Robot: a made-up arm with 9 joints. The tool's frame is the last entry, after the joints.
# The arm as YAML. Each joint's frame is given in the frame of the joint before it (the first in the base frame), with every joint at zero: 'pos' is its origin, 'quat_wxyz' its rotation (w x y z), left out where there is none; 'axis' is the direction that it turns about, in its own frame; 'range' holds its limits. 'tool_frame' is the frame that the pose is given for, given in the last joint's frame.
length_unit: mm
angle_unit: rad
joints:
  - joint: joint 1
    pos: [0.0, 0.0, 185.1]
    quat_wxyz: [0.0, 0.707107, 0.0, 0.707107]
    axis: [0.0, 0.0, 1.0]
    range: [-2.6, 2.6]
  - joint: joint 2
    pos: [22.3, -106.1, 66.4]
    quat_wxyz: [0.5, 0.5, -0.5, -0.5]
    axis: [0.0, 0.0, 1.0]
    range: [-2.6, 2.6]
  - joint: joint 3
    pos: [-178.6, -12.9, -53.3]
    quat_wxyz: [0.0, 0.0, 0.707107, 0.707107]
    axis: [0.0, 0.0, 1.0]
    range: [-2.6, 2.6]
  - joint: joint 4
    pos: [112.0, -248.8, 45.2]
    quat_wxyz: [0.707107, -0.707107, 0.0, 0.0]
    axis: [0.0, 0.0, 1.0]
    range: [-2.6, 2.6]
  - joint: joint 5
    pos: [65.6, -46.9, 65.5]
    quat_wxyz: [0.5, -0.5, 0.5, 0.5]
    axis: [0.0, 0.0, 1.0]
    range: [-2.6, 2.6]
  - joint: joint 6
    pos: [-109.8, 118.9, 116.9]
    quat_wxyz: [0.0, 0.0, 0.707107, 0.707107]
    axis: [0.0, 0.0, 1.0]
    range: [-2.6, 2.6]
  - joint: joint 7
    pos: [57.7, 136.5, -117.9]
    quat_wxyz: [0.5, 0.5, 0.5, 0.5]
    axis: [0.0, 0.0, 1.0]
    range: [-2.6, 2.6]
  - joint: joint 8
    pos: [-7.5, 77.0, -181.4]
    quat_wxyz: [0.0, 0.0, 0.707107, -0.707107]
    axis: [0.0, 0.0, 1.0]
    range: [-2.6, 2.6]
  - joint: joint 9
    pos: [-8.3, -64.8, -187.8]
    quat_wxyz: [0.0, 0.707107, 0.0, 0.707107]
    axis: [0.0, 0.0, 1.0]
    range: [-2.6, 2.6]
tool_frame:
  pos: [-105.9, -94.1, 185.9]
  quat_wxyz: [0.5, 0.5, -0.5, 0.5]
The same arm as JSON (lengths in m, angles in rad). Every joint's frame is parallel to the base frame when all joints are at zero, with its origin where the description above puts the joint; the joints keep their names.
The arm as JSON. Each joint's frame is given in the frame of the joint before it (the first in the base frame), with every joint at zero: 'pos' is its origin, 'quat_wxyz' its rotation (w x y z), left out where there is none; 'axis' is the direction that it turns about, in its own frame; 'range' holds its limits. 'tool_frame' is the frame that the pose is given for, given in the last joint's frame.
{"length_unit": "m", "angle_unit": "rad", "joints": [{"joint": "joint 1", "pos": [0.0, 0.0, 0.1851], "axis": "+x", "range": [-2.6, 2.6]}, {"joint": "joint 2", "pos": [0.0664, 0.1061, 0.0223], "axis": "-z", "range": [-2.6, 2.6]}, {"joint": "joint 3", "pos": [-0.0129, -0.1786, 0.0533], "axis": "+x", "range": [-2.6, 2.6]}, {"joint": "joint 4", "pos": [0.0452, -0.112, 0.2488], "axis": "-z", "range": [-2.6, 2.6]}, {"joint": "joint 5", "pos": [0.0469, -0.0656, -0.0655], "axis": "-x", "range": [-2.6, 2.6]}, {"joint": "joint 6", "pos": [-0.1169, 0.1189, -0.1098], "axis": "+y", "range": [-2.6, 2.6]}, {"joint": "joint 7", "pos": [-0.1365, -0.1179, -0.0577], "axis": "-z", "range": [-2.6, 2.6]}, {"joint": "joint 8", "pos": [0.0075, 0.077, 0.1814], "axis": "-y", "range": [-2.6, 2.6]}, {"joint": "joint 9", "pos": [-0.0083, 0.1878, -0.0648], "axis": "+x", "range": [-2.6, 2.6]}], "tool_frame": {"pos": [0.1859, 0.1059, 0.0941]}}
